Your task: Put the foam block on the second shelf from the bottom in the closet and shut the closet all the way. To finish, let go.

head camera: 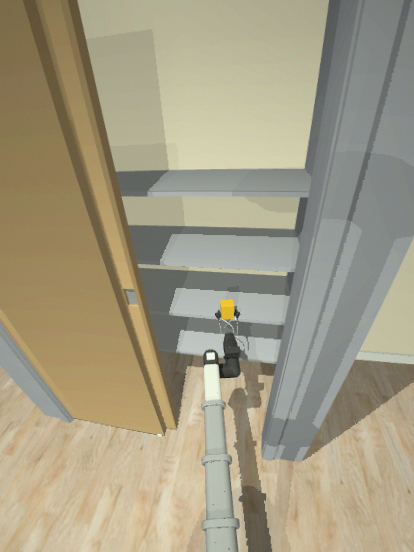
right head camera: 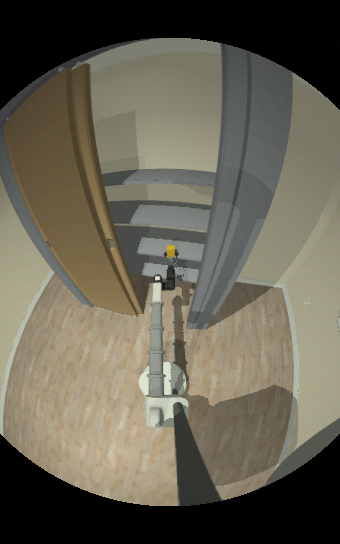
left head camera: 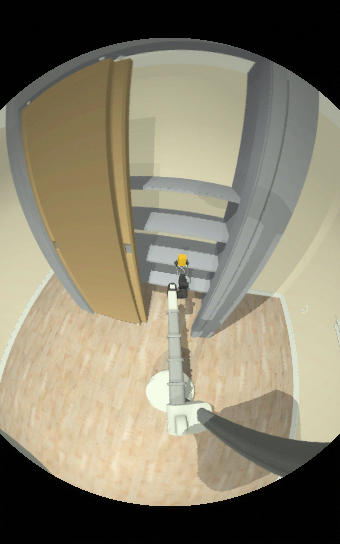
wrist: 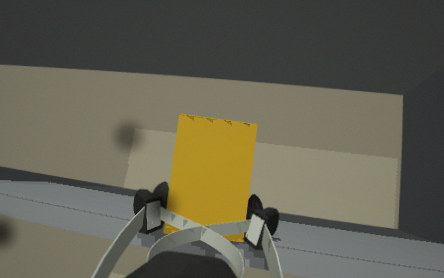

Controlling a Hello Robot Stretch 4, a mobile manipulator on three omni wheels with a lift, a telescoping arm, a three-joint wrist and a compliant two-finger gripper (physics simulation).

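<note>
The yellow foam block is between the fingertips of my gripper, which is shut on it. In the head view the block appears in front of the second shelf from the bottom; whether it touches that shelf cannot be told. In the wrist view the block leans slightly and covers part of a shelf edge. The closet is open on its right side, with its wooden sliding door standing at the left.
The bottom shelf lies below the gripper, and two more shelves are above. The grey right frame stands right of the arm. The arm reaches through the opening between door edge and frame.
</note>
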